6 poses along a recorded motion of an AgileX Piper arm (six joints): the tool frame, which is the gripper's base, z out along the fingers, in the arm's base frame.
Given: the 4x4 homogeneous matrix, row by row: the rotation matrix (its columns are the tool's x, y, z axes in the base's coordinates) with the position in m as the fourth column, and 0 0 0 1 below. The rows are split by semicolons.
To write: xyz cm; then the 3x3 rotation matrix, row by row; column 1 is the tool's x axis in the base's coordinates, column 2 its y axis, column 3 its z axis. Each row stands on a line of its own. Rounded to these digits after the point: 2 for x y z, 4 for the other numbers.
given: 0.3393 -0.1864 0.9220 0.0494; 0.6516 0.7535 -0.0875 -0.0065; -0.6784 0.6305 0.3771 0.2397; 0 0 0 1
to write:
4.94 -0.65 23.97
0.3393 -0.1864 0.9220
0.6516 0.7535 -0.0875
-0.6784 0.6305 0.3771

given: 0.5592 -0.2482 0.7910 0.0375; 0.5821 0.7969 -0.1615 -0.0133; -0.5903 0.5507 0.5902 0.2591; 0 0 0 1
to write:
3.75 -1.33 25.91
0.5592 -0.2482 0.7910
0.5821 0.7969 -0.1615
-0.5903 0.5507 0.5902

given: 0.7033 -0.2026 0.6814 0.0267; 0.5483 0.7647 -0.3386 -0.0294; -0.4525 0.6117 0.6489 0.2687; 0 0 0 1
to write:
2.67 -2.94 26.87
0.7033 -0.2026 0.6814
0.5483 0.7647 -0.3386
-0.4525 0.6117 0.6489

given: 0.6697 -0.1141 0.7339 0.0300; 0.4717 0.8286 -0.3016 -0.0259; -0.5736 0.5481 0.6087 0.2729; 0 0 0 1
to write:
3.00 -2.59 27.29
0.6697 -0.1141 0.7339
0.4717 0.8286 -0.3016
-0.5736 0.5481 0.6087

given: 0.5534 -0.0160 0.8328 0.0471; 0.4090 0.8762 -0.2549 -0.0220; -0.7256 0.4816 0.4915 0.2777; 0 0 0 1
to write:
4.71 -2.20 27.77
0.5534 -0.0160 0.8328
0.4090 0.8762 -0.2549
-0.7256 0.4816 0.4915

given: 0.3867 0.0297 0.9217 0.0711; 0.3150 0.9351 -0.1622 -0.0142; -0.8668 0.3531 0.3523 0.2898; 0 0 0 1
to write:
7.11 -1.42 28.98
0.3867 0.0297 0.9217
0.3150 0.9351 -0.1622
-0.8668 0.3531 0.3523

